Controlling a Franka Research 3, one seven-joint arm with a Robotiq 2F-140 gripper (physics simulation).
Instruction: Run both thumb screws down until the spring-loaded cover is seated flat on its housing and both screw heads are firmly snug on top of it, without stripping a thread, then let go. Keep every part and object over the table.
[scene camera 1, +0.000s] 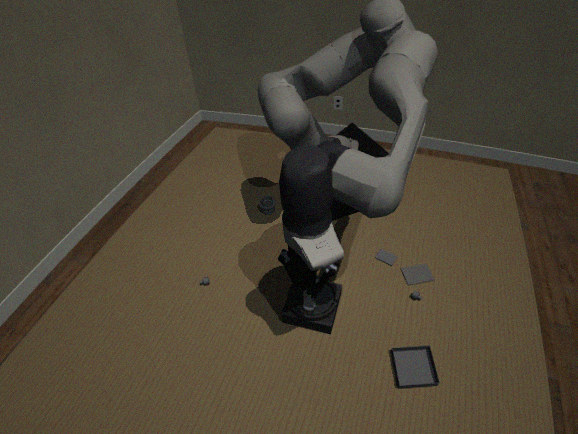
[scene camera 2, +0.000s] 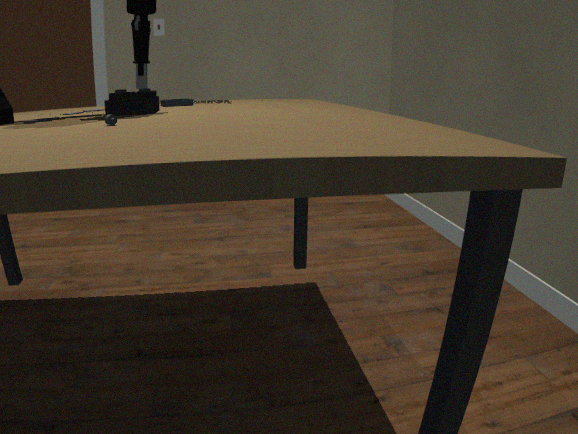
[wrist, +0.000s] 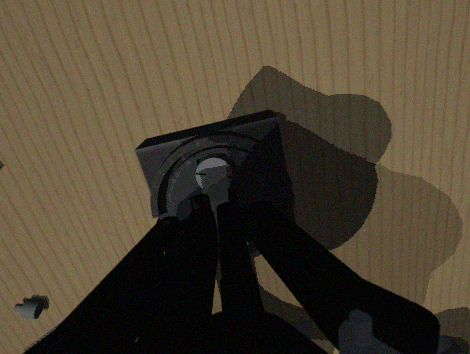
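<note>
The dark square housing (scene camera 1: 305, 324) (scene camera 2: 132, 103) (wrist: 155, 154) stands on the table with the round dark cover (scene camera 1: 327, 296) (wrist: 181, 184) on it. One pale screw head (scene camera 1: 309, 302) (wrist: 210, 164) shows on the cover; shadow and fingertips hide part of it. The other screw does not show clearly behind the fingers. My gripper (scene camera 1: 312, 292) (scene camera 2: 142, 82) (wrist: 219, 182) is shut, fingertips together, pointing down at the pale screw head. The tips overlap the head in the wrist view; whether they touch it cannot be told. Whether the cover is flat is too dark to tell.
A shallow dark-rimmed tray (scene camera 1: 394, 367) lies front right. Two thin grey plates (scene camera 1: 386, 257) (scene camera 1: 417, 274) and a small knob-like part (scene camera 1: 416, 296) lie right of the housing. Another small part (scene camera 1: 205, 281) lies left. A round dark part (scene camera 1: 267, 205) stands back left.
</note>
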